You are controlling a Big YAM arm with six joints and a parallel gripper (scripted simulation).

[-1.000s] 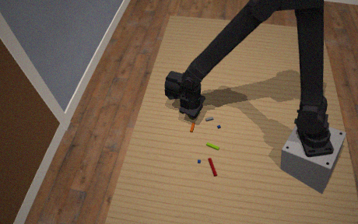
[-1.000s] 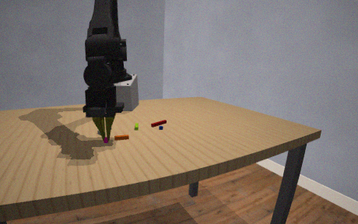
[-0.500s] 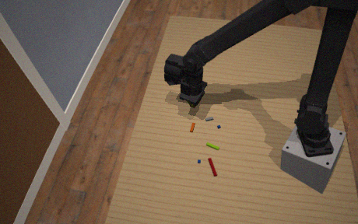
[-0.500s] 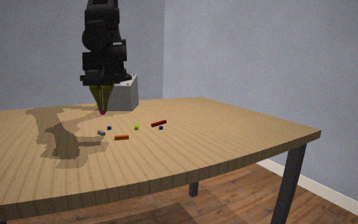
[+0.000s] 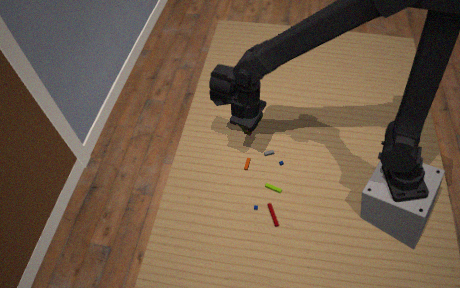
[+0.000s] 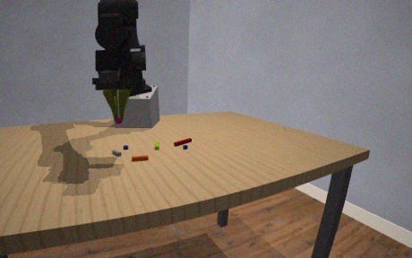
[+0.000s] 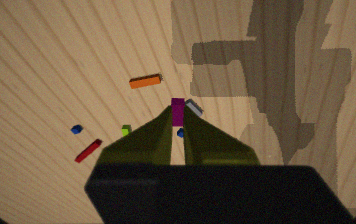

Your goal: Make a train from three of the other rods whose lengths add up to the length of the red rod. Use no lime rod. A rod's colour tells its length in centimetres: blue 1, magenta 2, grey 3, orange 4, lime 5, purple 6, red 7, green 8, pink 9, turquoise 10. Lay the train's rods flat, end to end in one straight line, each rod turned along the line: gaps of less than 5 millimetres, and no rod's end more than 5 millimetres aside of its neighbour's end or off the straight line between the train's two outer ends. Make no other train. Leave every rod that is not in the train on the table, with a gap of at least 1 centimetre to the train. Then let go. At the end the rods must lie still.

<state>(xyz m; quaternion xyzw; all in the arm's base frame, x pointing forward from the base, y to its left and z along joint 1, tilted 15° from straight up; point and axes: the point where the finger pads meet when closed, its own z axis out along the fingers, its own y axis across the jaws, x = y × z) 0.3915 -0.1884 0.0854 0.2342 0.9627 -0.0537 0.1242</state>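
The red rod lies 220 mm to the left of my hand, 110 mm below it and 60 mm behind it. The rest, counted from my hand: orange rod 110 mm below, 50 mm to the left; then magenta rod 10 mm below; then grey rod 110 mm below, 70 mm behind, 10 mm to the left.
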